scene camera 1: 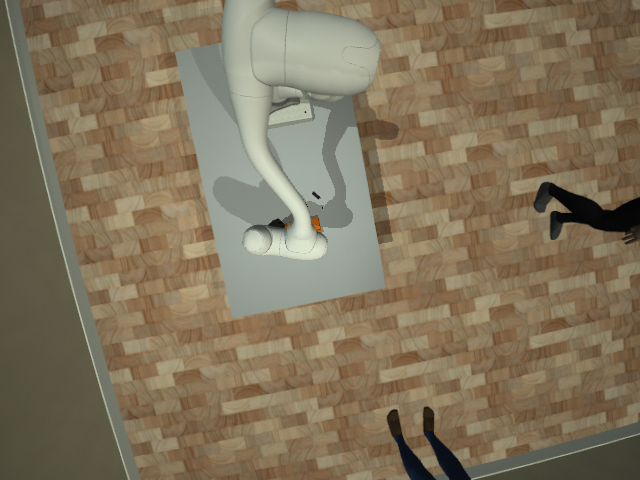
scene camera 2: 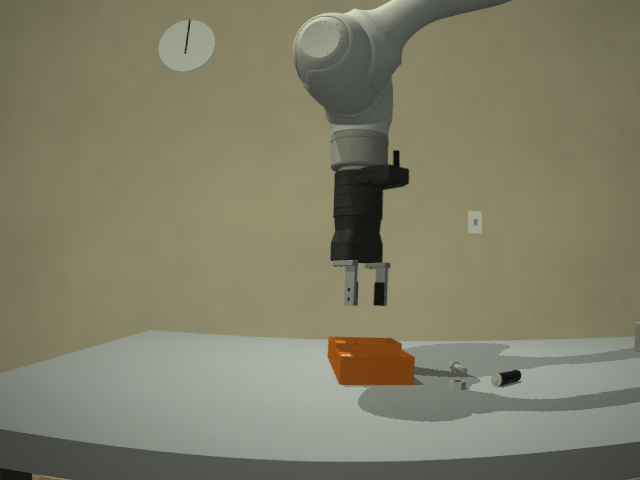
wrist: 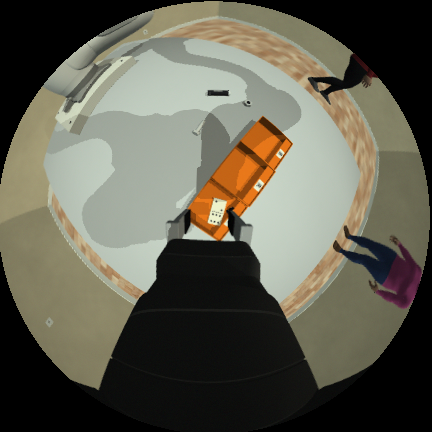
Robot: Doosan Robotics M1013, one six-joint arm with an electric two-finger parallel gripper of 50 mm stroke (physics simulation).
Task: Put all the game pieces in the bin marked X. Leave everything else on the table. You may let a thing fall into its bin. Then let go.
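Frame: origin at the arm's base, x ahead, y left, z up, level; millimetres.
Where they show: gripper, fingertip midpoint: [scene camera 2: 365, 305] [wrist: 208, 217]; arm's base, origin of the base link: [scene camera 1: 276, 91].
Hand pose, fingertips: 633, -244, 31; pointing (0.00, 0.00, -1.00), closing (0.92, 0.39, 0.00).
Things, the pixels of their top centre, and the offset from my fingertips, as dx, dy, dz. Level surfaces: height alone.
- cream domino with black dots, middle of its top: [wrist: 216, 211] +16, +0, -69
- table, its level: dz -84
- black battery, middle of its top: [scene camera 2: 506, 371] [wrist: 218, 90] [scene camera 1: 316, 195] -99, +246, -69
- hex nut, middle of its top: [scene camera 2: 457, 381] [wrist: 248, 102] -30, +253, -75
- bolt, middle of its top: [scene camera 2: 459, 362] [wrist: 198, 125] -90, +139, -70
Three joined orange bins [scene camera 2: 376, 370] [scene camera 1: 316, 224] [wrist: 260, 137] stand in a row on the table. A cream domino with black dots [wrist: 217, 211] lies inside the bin nearest the gripper in the wrist view; scene camera 2's view shows no domino in the air. That bin's label is mostly hidden by a finger, and the other labels are too small to read surely. My gripper [scene camera 2: 365, 303] [wrist: 208, 217] is open and empty, well above the bins. A dark shape beside its right finger in the wrist view is unclear.
On the table [scene camera 2: 206, 403] [wrist: 310, 200] beside the bins lie a black battery [scene camera 1: 315, 195] [scene camera 2: 506, 377] [wrist: 218, 93], a hex nut [scene camera 2: 457, 384] [wrist: 247, 103] and a bolt [scene camera 2: 458, 367] [wrist: 198, 127]. The robot's pale base plate [scene camera 1: 292, 114] [wrist: 77, 124] is farther off.
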